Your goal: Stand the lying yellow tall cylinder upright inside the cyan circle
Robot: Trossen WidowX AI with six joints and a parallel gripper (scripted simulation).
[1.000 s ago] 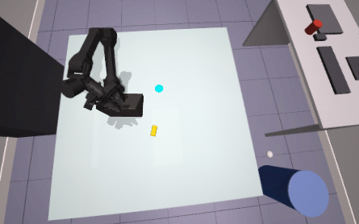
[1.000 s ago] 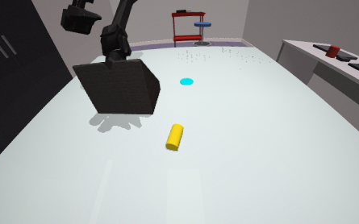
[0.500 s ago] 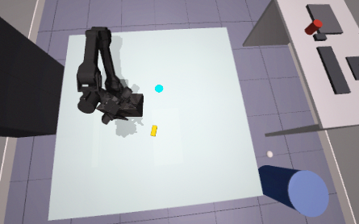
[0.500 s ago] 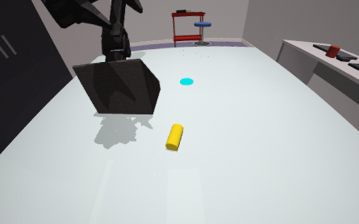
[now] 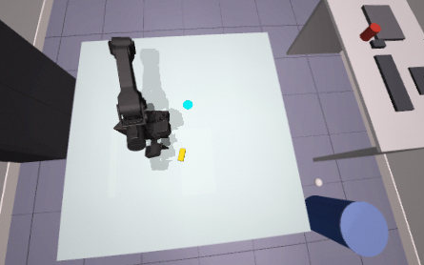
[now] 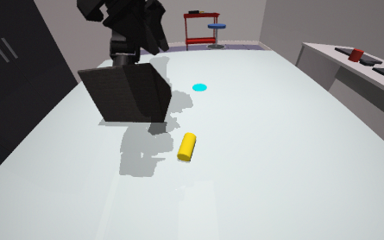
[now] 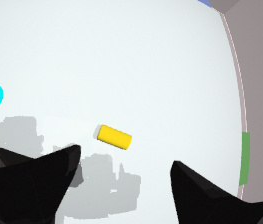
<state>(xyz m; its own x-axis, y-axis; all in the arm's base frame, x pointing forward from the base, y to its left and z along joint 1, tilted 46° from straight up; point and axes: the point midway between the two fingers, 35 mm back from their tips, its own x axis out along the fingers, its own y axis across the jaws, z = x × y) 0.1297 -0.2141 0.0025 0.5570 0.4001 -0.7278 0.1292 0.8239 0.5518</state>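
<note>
My gripper tip is 22 cm above the yellow tall cylinder, 3 cm to the left of it and 2 cm short of it. Round my gripper tip: cyan circle 27 cm to the left, 24 cm below, 9 cm ahead.
</note>
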